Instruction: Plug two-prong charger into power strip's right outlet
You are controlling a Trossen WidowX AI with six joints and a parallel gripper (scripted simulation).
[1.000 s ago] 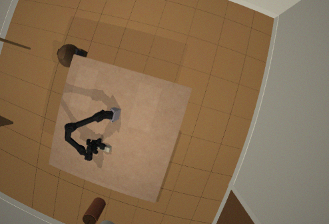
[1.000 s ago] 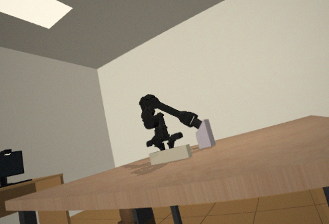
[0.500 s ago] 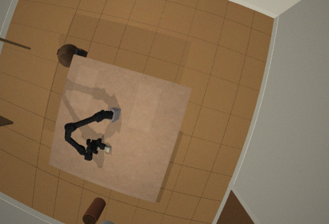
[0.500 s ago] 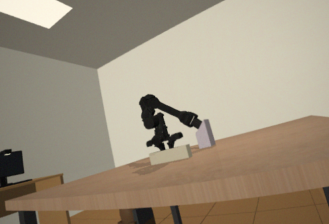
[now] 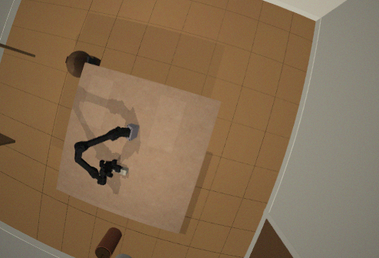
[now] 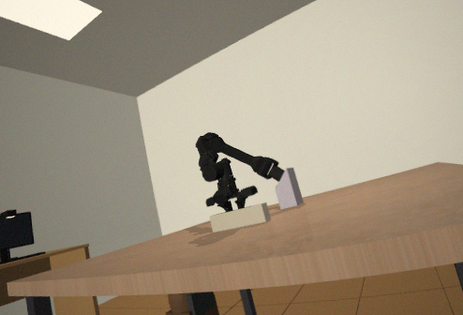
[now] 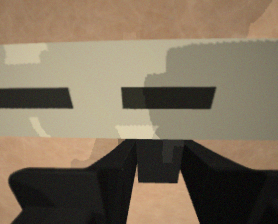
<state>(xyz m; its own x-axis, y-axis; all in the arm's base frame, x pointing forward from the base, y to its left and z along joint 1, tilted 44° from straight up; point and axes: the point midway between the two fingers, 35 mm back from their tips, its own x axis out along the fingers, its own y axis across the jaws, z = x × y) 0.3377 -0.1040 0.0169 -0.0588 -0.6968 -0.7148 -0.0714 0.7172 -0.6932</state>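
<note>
Now: the dark charger 2 cm ahead of my gripper tip and 1 cm above it.
</note>
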